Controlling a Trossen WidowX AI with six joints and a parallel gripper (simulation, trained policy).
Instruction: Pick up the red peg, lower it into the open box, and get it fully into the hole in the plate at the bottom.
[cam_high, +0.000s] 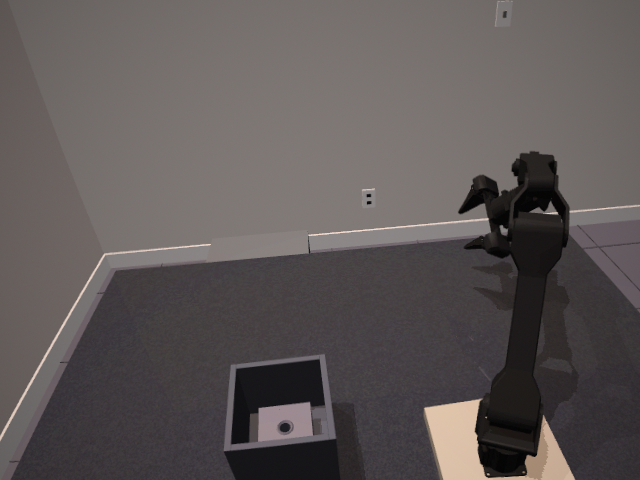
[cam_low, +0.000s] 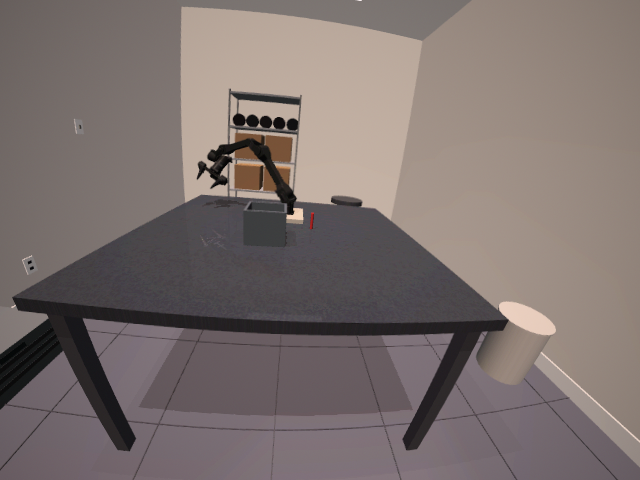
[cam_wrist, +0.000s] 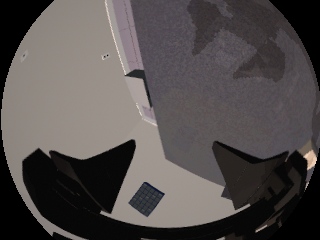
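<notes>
Right now my gripper tip is 160 mm short of the red peg, 630 mm to the right of it and 100 mm above it. The rest, counted from my gripper tip: light plate: 360 mm ahead, 460 mm to the left, 100 mm below.
</notes>
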